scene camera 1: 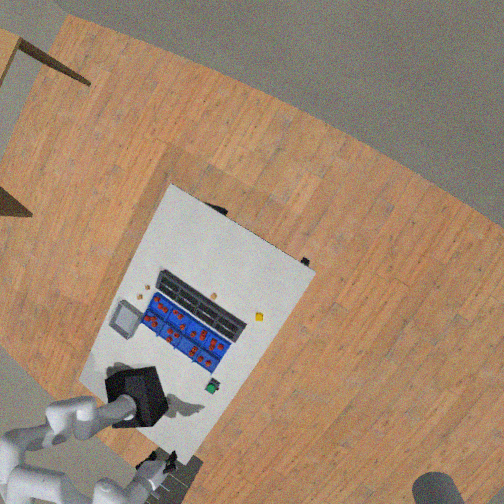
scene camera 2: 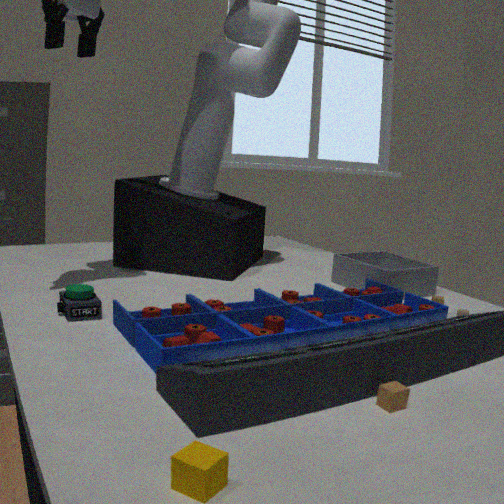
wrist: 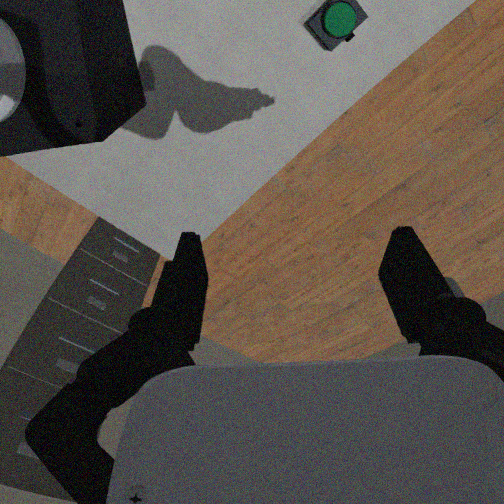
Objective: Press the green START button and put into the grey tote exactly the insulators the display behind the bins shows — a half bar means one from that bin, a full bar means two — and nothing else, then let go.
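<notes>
The green START button (scene camera 1: 212, 386) sits on the white table near its right edge; it also shows in the second scene view (scene camera 2: 79, 301) and at the top of the wrist view (wrist: 339, 19). Blue bins (scene camera 1: 185, 331) hold red insulators (scene camera 2: 194, 333). The dark display (scene camera 1: 201, 304) lies behind the bins; I see only its back side (scene camera 2: 330, 370) and no bars. The grey tote (scene camera 1: 125, 319) stands at the bins' left end and looks empty (scene camera 2: 385, 271). My gripper (wrist: 297, 245) (scene camera 1: 161, 461) is open and empty, high above the table's near corner, far from the button.
The arm's black base block (scene camera 1: 136, 396) stands on the table near the front. A yellow cube (scene camera 1: 259, 316) and small tan cubes (scene camera 1: 213, 296) lie behind the display. A grey drawer cabinet (wrist: 75, 310) stands beside the table corner. Wood floor surrounds the table.
</notes>
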